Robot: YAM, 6 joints.
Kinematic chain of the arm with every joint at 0, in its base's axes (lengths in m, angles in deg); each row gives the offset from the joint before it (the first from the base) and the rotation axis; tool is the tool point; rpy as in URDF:
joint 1: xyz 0 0 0.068 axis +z
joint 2: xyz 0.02 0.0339 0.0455 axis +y
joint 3: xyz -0.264 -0.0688 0 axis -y
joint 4: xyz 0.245 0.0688 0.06 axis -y
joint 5: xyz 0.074 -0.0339 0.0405 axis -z
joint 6: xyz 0.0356 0 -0.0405 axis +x
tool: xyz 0 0 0 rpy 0 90 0
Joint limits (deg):
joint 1: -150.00..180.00
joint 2: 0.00..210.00
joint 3: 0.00..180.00
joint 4: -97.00..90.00
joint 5: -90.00..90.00
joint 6: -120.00..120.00
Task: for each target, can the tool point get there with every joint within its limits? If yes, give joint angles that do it. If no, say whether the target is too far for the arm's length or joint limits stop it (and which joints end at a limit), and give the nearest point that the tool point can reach.
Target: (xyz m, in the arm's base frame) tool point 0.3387 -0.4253 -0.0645
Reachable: yes | joints -47.97 179.13 118.31 62.57 68.75 -52.49
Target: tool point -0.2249 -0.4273 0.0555
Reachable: yes | joints -121.22 145.37 104.28 -36.28 -54.92 72.71
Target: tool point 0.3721 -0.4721 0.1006
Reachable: yes | joints -50.04 164.36 124.13 55.92 30.37 -71.88
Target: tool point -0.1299 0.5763 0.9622
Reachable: no: too far | nearest point -0.0812 0.3602 0.6328 | short by 0.397 m
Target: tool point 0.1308 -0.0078 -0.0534
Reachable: yes | joints -13.76 139.82 25.51 -3.26 -41.32 87.54
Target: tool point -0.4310 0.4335 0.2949
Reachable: yes | joints 133.80 156.37 150.25 29.07 -18.09 -36.68
